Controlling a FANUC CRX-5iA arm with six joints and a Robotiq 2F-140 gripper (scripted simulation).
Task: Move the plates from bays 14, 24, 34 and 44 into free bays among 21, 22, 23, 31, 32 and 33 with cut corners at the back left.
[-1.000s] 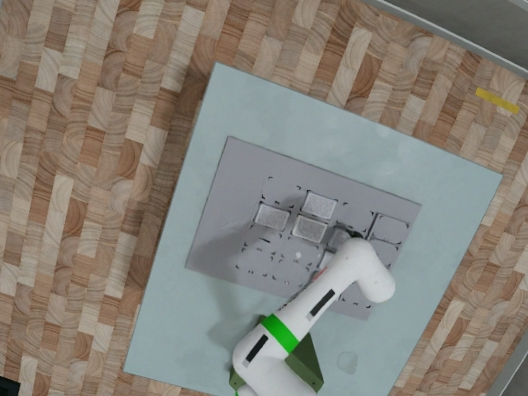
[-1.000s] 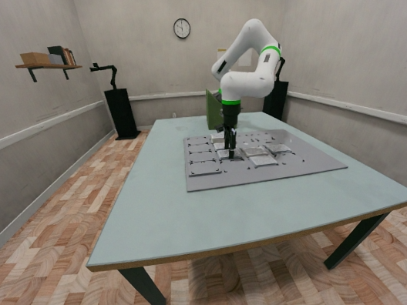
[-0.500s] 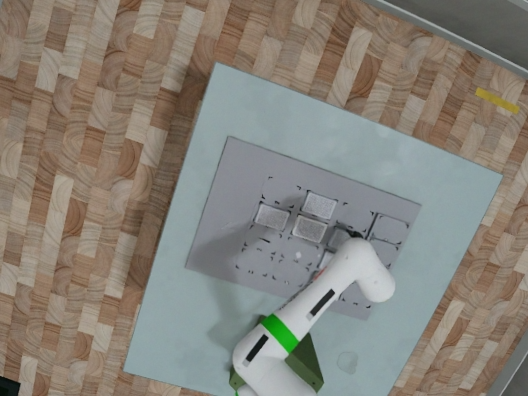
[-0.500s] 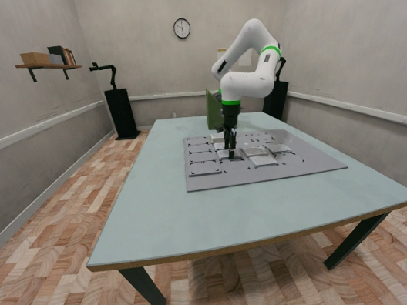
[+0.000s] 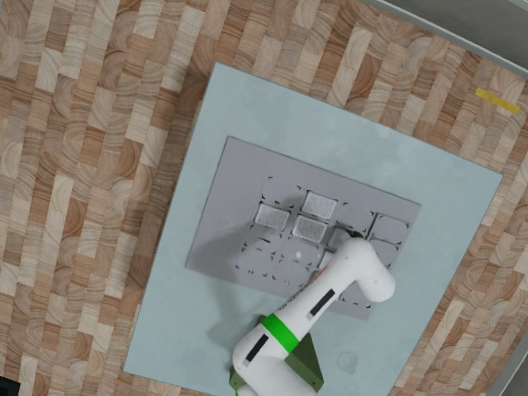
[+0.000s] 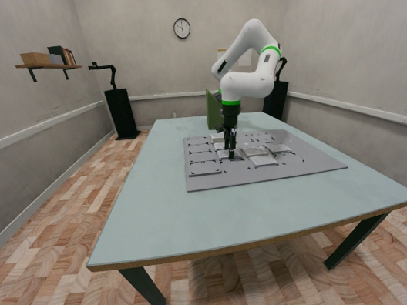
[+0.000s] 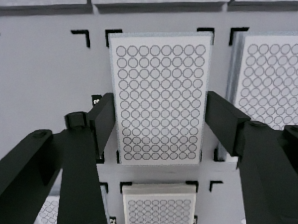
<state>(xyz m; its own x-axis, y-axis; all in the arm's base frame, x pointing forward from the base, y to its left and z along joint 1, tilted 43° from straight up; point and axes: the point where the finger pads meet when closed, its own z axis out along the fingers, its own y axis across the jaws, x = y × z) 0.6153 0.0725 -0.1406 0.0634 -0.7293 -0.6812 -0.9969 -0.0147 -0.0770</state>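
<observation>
The sealed 96-well plate lies 2 cm below my hand. Round my hand: small white patch: 16 cm to the left, 13 cm behind, 3 cm below; sealed deep-well block: 21 cm behind, 1 cm to the right, 1 cm below; small white round thing: 10 cm behind, 7 cm to the left, 3 cm below.
</observation>
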